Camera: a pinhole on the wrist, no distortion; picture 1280 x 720 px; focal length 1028.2 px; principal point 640.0 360.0 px. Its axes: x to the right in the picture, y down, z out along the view. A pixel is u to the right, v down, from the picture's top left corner.
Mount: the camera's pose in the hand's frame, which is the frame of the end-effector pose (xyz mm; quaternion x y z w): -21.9 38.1 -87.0 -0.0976 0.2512 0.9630 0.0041
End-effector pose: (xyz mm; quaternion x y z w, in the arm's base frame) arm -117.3 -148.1 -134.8 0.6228 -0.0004 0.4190 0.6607
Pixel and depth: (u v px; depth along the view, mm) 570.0 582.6 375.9
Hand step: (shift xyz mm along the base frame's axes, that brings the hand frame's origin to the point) 15.7 -287.8 148.7
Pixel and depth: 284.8 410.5 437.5
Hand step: 66.8 -274.4 291.4
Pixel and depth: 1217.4 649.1 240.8
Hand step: -116.1 -227.4 -3.8
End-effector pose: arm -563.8 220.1 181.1 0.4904 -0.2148 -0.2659 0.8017
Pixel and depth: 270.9 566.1 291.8
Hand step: -81.0 -106.2 211.3
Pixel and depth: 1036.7 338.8 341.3
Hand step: -226.7 95.0 241.2
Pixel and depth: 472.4 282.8 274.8
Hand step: -68.8 -8.5 232.3
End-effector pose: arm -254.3 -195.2 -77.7 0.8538 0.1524 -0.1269 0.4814
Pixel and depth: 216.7 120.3 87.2
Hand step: 37.6 -35.7 86.4
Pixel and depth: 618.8 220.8 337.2
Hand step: 10.5 -284.2 125.6
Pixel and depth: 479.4 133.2 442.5
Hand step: 83.9 -392.6 148.3
